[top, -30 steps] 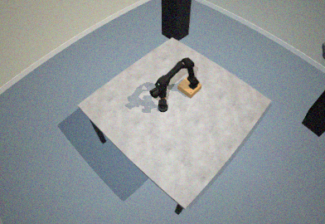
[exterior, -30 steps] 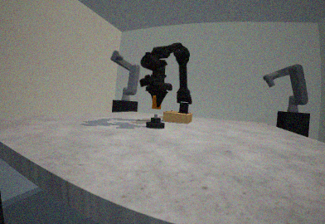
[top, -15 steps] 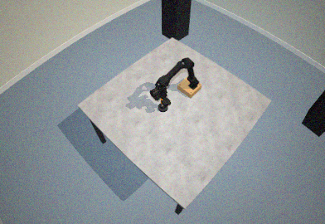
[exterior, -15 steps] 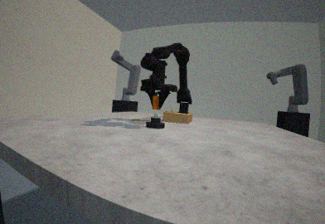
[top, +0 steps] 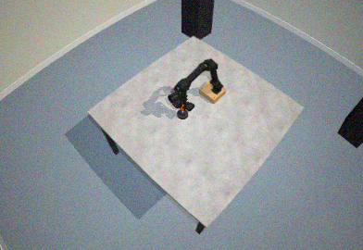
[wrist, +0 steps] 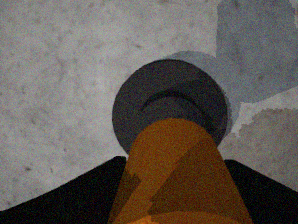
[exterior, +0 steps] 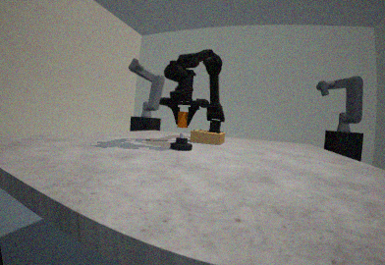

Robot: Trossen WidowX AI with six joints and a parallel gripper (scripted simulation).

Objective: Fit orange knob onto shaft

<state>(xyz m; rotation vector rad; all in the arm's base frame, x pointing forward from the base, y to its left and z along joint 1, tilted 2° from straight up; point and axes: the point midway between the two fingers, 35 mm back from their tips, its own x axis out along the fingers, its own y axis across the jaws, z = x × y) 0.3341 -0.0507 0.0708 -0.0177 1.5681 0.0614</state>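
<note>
Now: the orange knob 3 cm above my gripper tip. Also, from my gripper tip: round black pedestal: 6 cm below.
</note>
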